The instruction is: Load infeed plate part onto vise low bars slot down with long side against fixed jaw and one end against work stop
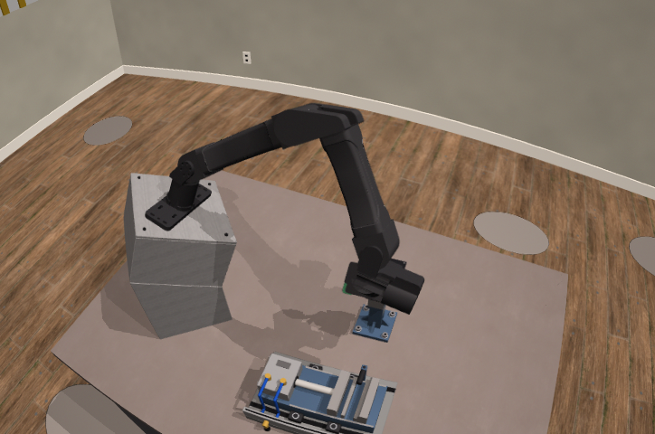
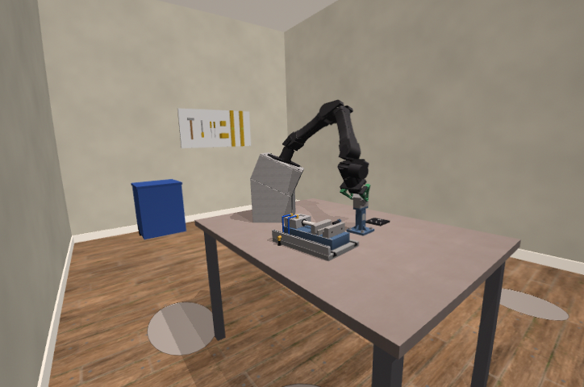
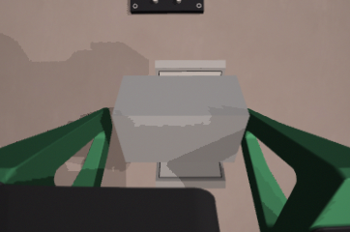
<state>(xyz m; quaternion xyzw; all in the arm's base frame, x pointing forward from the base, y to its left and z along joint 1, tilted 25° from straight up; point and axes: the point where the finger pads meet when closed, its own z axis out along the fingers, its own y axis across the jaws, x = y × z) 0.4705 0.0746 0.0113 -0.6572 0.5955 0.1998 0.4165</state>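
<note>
Right now the part is 1 cm to the left of my hand. From my hand the other things lie so: black infeed plate 2 cm behind, 18 cm to the left, 15 cm below; then work stop rod 4 cm ahead, 20 cm to the right, 6 cm below; then piston rod 4 cm behind, 26 cm to the right, 7 cm below.
</note>
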